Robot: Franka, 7 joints.
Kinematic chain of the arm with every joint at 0, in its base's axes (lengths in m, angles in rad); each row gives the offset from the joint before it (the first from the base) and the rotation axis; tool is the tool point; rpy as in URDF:
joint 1: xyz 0 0 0.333 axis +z
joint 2: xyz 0 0 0 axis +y
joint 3: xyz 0 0 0.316 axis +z
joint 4: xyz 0.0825 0 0 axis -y
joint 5: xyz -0.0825 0 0.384 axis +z
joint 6: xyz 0 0 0 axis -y
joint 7: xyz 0.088 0 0 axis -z
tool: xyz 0 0 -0.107 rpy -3.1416 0 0
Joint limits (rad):
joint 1: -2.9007..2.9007
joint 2: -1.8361..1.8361
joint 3: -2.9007..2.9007
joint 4: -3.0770..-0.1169
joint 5: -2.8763..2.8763
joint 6: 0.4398..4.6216
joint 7: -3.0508..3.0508
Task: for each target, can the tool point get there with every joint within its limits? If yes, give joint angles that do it. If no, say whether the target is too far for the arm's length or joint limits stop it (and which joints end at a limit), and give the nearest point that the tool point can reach.
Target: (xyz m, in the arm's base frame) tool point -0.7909 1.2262 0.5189
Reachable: no: too far | nearest point -0.4613 0.7152 0.4414 | short by 0.613 m
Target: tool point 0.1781 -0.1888 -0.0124
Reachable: yes | joints 0.4338 1.0930 -0.7029 -2.6834 -0.6677 2.8725 0.1117
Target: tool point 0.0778 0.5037 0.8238
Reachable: yes | joints -0.6567 0.2739 2.3666 -1.4666 -0.9370 1.8816 2.3239
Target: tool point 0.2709 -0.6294 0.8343
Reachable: yes | joints 2.2966 -0.9556 1.6446 -0.4260 1.4110 2.8255 1.0095
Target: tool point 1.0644 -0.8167 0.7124
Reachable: no: too far | nearest point 0.6549 -0.5025 0.5665 | short by 0.536 m
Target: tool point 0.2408 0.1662 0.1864
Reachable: yes | joints -0.9964 1.2788 1.0158 -2.4711 0.2914 1.2637 -1.8891
